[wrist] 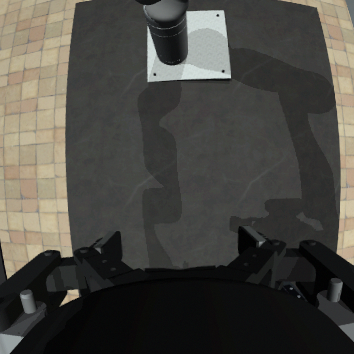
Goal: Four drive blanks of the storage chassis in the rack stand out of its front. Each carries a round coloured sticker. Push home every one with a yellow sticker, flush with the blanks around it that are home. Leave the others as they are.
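Observation:
My gripper (179,242) is open, with its two fingers wide apart and nothing between them, at the bottom of the wrist view. It hangs above a dark table top (215,165). The rack, the storage chassis, its drive blanks and the coloured stickers do not show in the wrist view.
A light metal base plate (212,62) with bolts at its corners lies on the dark table top at the top of the view. The dark cylindrical arm base (171,42) stands on it. Tiled floor (32,150) shows beyond the table's left and right edges. Shadows of the arm cross the table.

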